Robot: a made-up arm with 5 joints. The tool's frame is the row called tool.
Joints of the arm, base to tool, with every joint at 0 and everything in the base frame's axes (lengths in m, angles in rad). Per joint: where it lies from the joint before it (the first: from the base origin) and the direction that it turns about. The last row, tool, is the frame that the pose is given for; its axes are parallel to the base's.
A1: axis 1 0 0 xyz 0.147 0.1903 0.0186
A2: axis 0 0 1 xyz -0.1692 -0.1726 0.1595
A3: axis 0 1 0 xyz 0.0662 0.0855 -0.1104
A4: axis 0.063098 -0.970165 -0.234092 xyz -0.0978 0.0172 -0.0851
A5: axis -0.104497 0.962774 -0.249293 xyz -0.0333 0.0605 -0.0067
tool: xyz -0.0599 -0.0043 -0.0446
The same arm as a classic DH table. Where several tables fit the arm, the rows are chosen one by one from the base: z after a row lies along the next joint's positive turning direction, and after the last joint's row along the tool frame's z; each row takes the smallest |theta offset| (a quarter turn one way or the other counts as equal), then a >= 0, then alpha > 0; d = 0 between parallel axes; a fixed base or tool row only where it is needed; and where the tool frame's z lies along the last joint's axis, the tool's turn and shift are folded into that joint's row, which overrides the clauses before.
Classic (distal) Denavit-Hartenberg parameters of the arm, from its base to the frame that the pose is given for. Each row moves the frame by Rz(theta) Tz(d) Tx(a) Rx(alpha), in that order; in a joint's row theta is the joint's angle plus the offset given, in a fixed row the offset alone. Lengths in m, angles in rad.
base (fixed): a 0.1903; alpha 1.5708; d 0.0186; theta0 1.5708
A1: a -0.1726; alpha -1.5708; d -0.0222; theta0 0.0000
A2: a 0.0662; alpha -1.5708; d 0.0491; theta0 -1.5708
A3: a -0.1166; alpha -2.8967; d 0.3296; theta0 -0.2633
A4: a -0.0273; alpha 2.6515; d 0.2191; theta0 -0.3599
A5: a -0.0600; alpha 1.8227; d 0.0525; theta0 -0.0892
tool (fixed): a 0.0000; alpha 0.0000; d -0.0440; theta0 -0.1081

